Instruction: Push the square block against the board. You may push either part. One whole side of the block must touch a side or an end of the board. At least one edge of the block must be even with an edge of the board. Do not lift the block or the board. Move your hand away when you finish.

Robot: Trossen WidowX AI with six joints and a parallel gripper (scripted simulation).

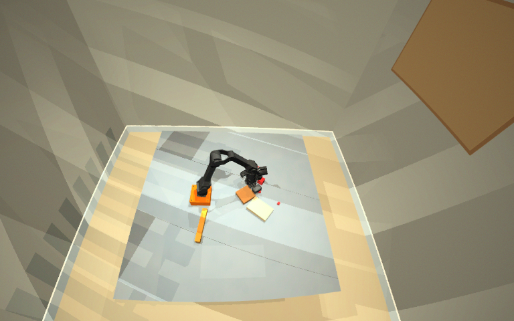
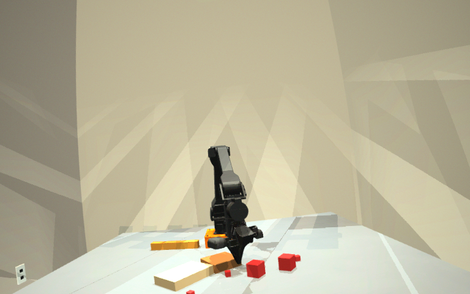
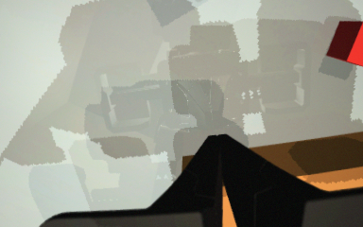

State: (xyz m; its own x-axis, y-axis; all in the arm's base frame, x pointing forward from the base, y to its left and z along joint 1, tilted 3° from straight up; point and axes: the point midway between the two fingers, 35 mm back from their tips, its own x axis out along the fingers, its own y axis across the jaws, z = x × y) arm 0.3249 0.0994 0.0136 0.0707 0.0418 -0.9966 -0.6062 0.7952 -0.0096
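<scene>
Right now my gripper tip is 30 mm past the square block and 60 mm to the left of it. Round my gripper tip: flat cream slab 80 mm ahead, 160 mm to the right; then long narrow yellow-orange board 300 mm behind, 310 mm to the right.
</scene>
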